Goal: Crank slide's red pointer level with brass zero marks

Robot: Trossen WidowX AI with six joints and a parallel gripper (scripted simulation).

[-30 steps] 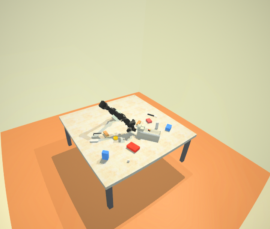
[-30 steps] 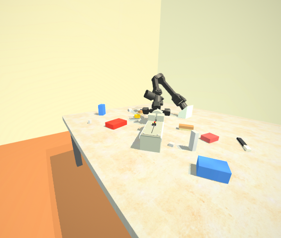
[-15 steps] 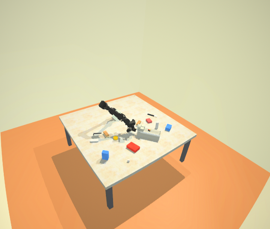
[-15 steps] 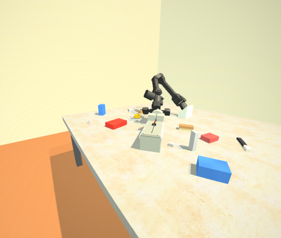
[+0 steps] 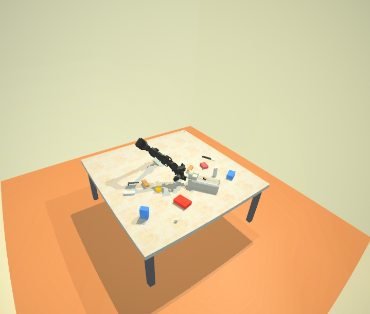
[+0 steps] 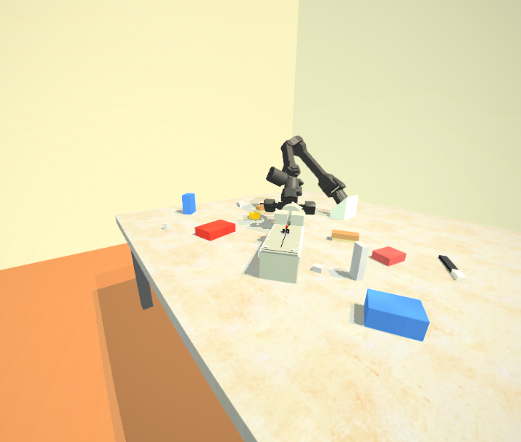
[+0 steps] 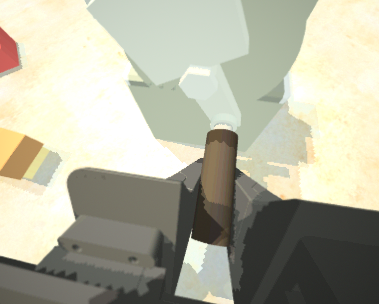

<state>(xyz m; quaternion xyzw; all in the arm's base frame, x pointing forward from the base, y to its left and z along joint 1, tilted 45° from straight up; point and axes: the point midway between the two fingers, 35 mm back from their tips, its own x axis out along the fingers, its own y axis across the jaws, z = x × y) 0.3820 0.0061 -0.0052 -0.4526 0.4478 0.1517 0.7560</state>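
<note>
Now: the crank 40 mm above my gripper tip. The rest, counted from my gripper tip: brown crank handle 30 mm above, 10 mm to the right, 10 mm behind; red pointer 110 mm ahead, 100 mm to the left, 50 mm above; yellow disc 250 mm to the right, 40 mm behind, 20 mm below.
</note>
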